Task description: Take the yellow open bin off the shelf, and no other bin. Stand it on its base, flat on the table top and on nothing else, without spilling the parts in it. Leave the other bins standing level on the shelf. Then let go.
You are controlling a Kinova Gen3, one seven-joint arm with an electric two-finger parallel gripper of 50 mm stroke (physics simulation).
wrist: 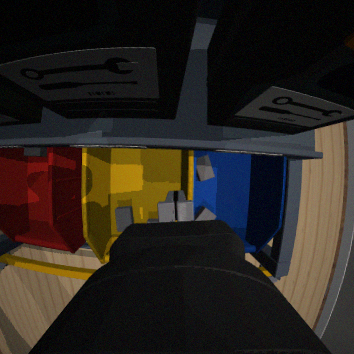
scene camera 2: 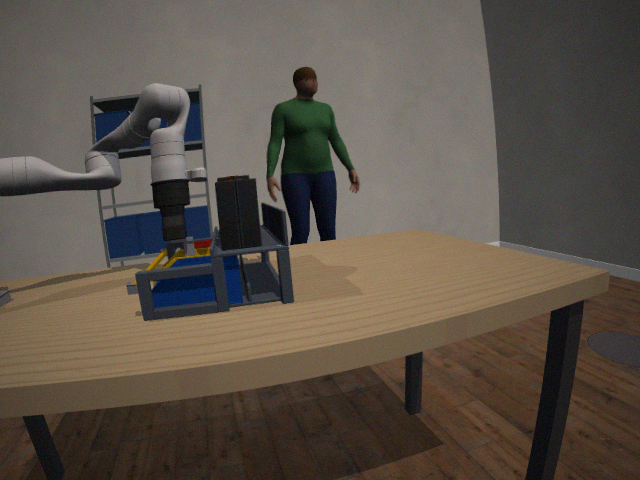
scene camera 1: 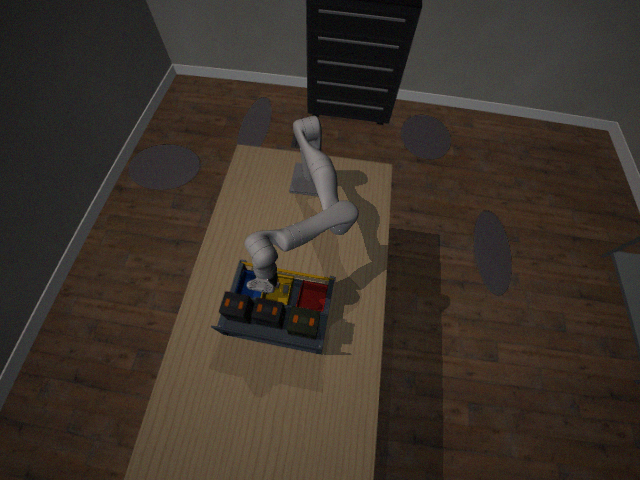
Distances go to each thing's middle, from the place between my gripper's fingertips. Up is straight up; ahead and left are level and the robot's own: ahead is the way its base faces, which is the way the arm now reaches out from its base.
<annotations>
My hand is 4 cm to the right of the yellow open bin (wrist: 110,177) and 1 cm above it. Also, from my hand: blue bin (scene camera 2: 197,289) 1 cm ahead, 6 cm to the right, 1 cm below; red bin (scene camera 1: 312,295) 18 cm to the left, 1 cm below.
</annotations>
